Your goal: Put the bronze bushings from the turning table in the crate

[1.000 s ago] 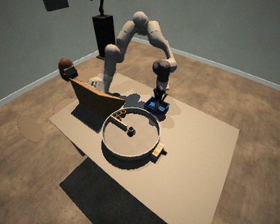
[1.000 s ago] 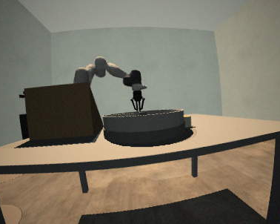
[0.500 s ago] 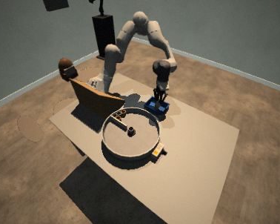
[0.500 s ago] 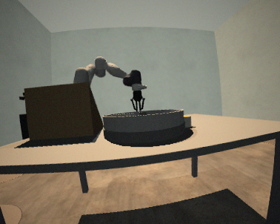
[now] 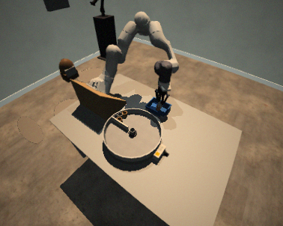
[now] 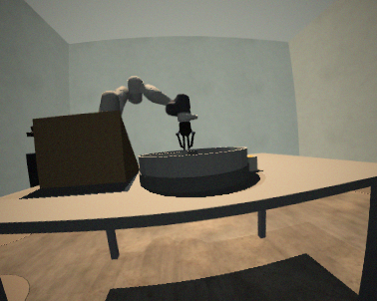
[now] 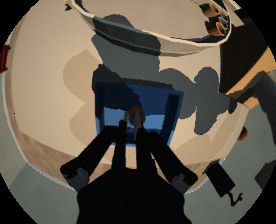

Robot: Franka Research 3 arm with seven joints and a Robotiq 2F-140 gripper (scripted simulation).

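My hand is 50 mm above the blue crate and 10 mm past it. Also, from my hand: round grey turning table 360 mm to the right, 40 mm behind, 20 mm below.
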